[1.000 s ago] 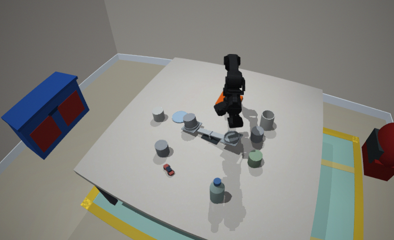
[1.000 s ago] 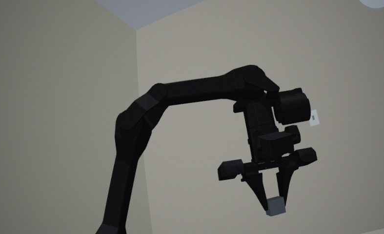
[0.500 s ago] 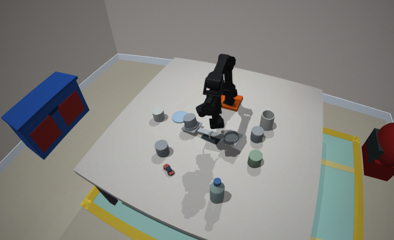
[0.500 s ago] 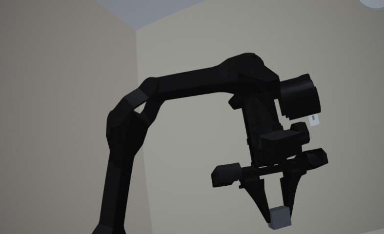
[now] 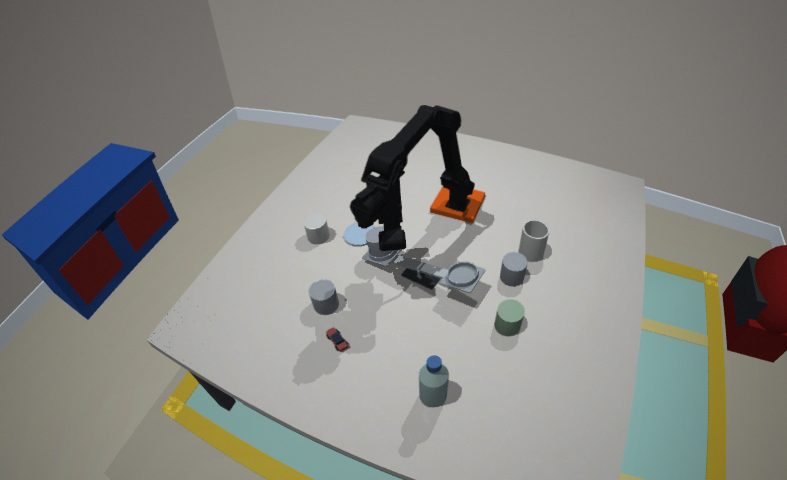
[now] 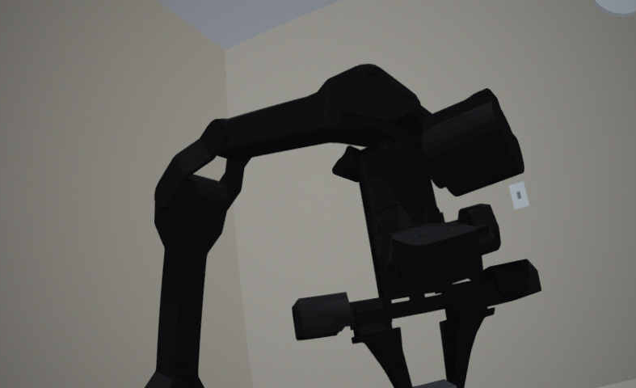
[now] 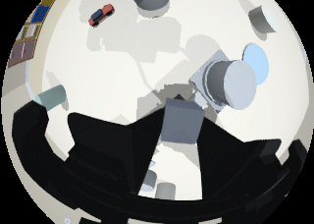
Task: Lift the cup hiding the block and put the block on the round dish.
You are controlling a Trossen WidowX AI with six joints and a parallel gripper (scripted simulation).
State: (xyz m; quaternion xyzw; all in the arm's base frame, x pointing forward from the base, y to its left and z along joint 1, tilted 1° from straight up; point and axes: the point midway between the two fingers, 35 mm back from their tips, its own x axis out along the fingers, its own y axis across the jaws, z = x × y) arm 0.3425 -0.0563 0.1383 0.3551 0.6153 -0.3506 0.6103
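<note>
The pale blue round dish is 11 cm behind my gripper tip, 18 cm to the right of it and 13 cm below it. Round my gripper tip: grey block 1 cm above; toy car 25 cm ahead, 4 cm to the right, 12 cm below; white cylinder 5 cm behind, 31 cm to the right, 9 cm below.
</note>
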